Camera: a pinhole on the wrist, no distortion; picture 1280 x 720 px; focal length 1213.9 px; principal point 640.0 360.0 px. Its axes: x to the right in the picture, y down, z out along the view. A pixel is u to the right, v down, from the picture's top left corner.
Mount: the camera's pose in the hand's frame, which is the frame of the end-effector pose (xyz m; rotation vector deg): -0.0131 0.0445 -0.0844 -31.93 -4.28 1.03
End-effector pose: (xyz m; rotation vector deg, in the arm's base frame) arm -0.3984 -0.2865 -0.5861 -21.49 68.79 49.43
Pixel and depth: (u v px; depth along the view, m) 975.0 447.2 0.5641
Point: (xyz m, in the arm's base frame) -0.4254 0.2509 -0.4751
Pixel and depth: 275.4 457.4 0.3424
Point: -0.4762 -0.0611 -0.3476
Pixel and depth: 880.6 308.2 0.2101
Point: -0.4432 -0.1190 -0.5354
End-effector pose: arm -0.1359 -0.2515 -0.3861 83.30 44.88 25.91
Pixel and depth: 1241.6 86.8 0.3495
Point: 0.1727 -0.3271 -0.2635
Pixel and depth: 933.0 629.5 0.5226
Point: 0.2071 -0.3724 -0.0050
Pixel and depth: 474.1 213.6 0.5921
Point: 0.1410 -0.6362 -0.0993
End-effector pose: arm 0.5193 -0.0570 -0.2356 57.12 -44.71 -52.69
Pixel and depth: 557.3 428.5 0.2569
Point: 0.4429 -0.0062 -0.0206
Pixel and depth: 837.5 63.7 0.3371
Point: 0.3519 -0.1179 -0.0034
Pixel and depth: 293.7 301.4 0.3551
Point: 0.3294 0.0490 0.0211
